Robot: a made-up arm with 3 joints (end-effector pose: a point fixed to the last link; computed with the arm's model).
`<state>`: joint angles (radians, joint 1 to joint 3).
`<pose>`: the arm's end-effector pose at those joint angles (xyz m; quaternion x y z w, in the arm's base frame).
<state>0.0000 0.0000 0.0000</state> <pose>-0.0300 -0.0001 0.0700 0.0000 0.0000 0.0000 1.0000</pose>
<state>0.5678 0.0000 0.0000</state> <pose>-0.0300 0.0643 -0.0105 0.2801 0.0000 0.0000 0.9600</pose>
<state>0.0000 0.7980 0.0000</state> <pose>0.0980 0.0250 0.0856 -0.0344 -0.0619 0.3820 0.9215</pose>
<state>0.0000 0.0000 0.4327</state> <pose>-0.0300 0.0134 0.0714 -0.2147 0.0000 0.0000 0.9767</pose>
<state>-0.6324 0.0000 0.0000</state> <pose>-0.0300 -0.0086 0.1840 -0.3110 0.0000 0.0000 0.9504</pose>
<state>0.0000 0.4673 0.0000</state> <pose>0.0479 0.0022 0.0774 -0.0205 -0.0369 0.2276 0.9728</pose>
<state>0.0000 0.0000 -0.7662</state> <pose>-0.0300 -0.0181 0.0547 0.3738 0.0000 0.0000 0.9275</pose>
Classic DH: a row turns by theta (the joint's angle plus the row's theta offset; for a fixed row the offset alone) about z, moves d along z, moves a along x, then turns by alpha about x. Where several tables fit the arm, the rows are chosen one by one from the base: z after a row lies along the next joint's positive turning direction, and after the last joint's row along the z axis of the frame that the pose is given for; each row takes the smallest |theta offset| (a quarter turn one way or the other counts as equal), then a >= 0, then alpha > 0; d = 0 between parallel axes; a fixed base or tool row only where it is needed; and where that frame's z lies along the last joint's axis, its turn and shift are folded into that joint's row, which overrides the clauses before.
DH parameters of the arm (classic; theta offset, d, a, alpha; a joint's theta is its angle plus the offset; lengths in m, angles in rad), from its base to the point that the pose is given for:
base (fixed): 1.5708 0.14 0.17 1.5708
joint 1: 0.1607 -0.0016 -0.0131 -1.6594
joint 2: 0 -0.0734 -0.1609 -1.4822
joint 3: 0.1607 0.0349 -0.01 1.5708
tool (fixed): -1.5708 0.03 0 0

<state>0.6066 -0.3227 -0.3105</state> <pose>-0.0837 0.0828 -0.0132 0.4496 0.0486 -0.1525 0.8788</pose>
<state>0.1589 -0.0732 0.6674</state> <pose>-0.0405 0.0366 0.0470 -0.2482 0.0198 -0.0306 0.9680</pose>
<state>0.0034 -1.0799 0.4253</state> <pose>-0.1472 0.1226 0.0784 -0.1351 0.1876 -0.4765 0.8482</pose>
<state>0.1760 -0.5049 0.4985</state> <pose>-0.0985 0.0643 0.0507 -0.1336 0.1188 -0.2186 0.9593</pose>
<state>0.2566 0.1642 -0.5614</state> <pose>0.0000 0.0081 0.0171 0.3897 -0.0007 0.0817 0.9173</pose>
